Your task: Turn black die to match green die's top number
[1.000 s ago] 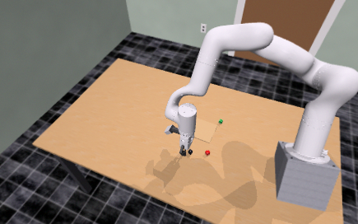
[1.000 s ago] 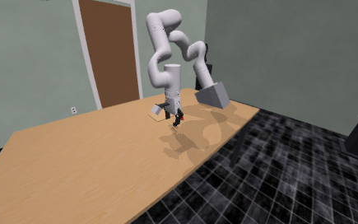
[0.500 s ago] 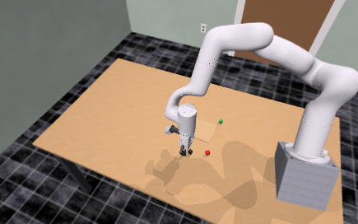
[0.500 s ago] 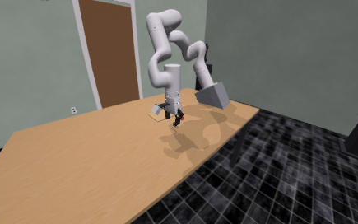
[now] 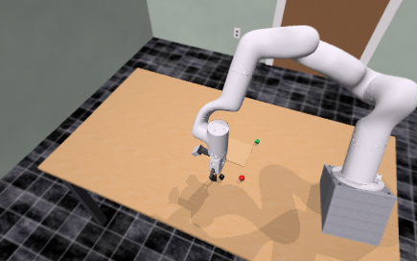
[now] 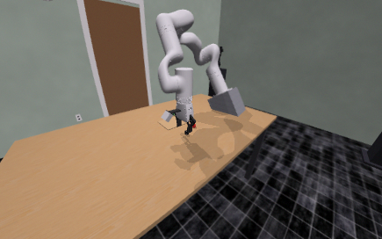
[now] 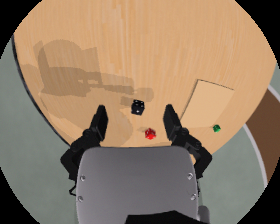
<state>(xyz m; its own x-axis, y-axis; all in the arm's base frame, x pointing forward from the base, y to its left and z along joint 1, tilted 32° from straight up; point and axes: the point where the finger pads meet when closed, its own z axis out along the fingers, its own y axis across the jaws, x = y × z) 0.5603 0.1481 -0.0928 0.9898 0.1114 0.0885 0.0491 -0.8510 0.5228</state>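
Right now my hand is 4 cm above the black die, 2 cm past it and 1 cm to the left of it. From my hand the other things lie so: green die 28 cm to the right, 10 cm behind, 4 cm below; then red die 11 cm behind, 4 cm to the right, 4 cm below; then tan mat 18 cm to the right, 5 cm below, 3 cm behind.
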